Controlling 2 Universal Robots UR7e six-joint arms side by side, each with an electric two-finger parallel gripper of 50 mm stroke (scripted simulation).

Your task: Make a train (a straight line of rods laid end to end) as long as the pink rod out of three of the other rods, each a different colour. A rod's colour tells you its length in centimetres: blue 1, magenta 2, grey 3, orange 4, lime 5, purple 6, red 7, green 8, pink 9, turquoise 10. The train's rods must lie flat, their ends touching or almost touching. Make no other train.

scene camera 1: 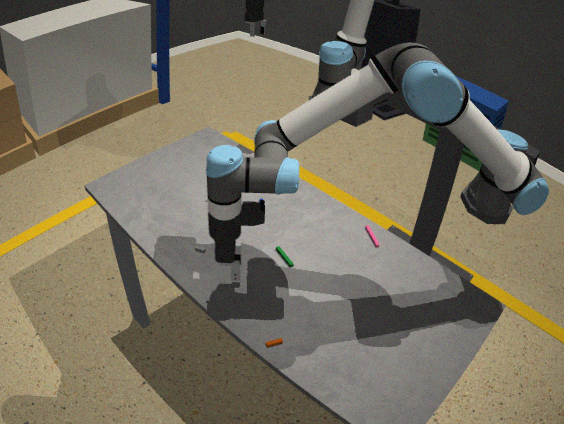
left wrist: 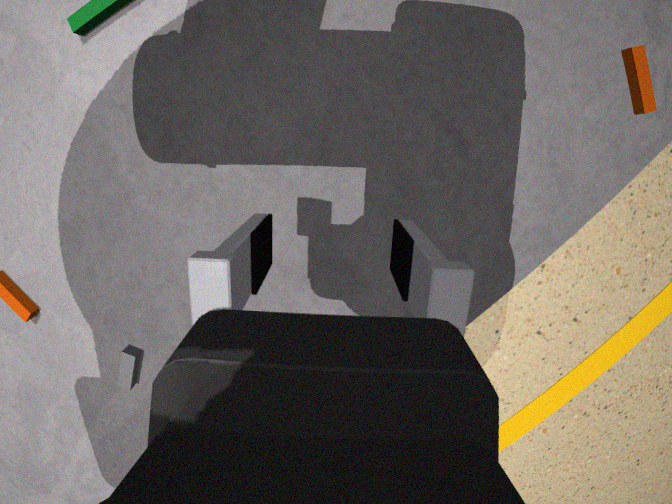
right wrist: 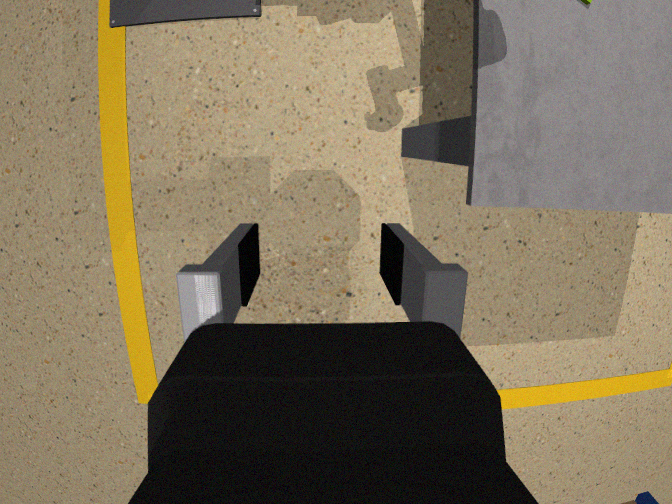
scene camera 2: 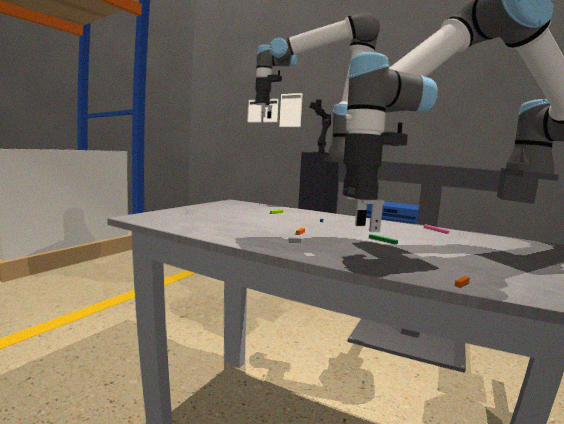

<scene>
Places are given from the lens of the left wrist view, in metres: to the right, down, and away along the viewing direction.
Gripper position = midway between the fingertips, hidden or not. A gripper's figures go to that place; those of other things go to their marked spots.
my left gripper [left wrist: 332,242]: 0.00, -0.01, 0.17
grey rod [left wrist: 130,358]: -0.14, 0.07, 0.24
</scene>
